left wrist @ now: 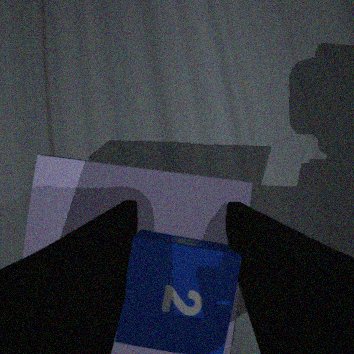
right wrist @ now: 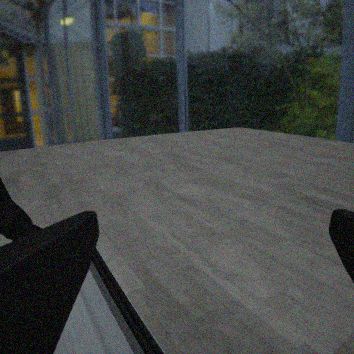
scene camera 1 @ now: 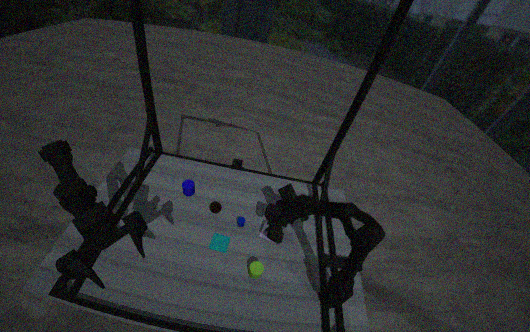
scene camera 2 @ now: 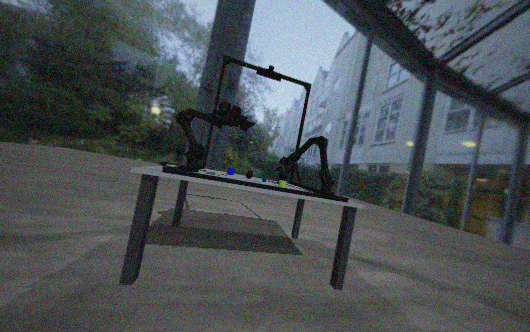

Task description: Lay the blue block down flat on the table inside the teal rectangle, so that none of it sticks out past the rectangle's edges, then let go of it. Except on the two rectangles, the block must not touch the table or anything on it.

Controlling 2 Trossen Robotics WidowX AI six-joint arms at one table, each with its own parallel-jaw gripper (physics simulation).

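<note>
My right gripper is open, holds nothing, and also shows in the right wrist view. My left gripper is present and is visible in the left wrist view as well. A pale lilac rectangle is there too.
</note>
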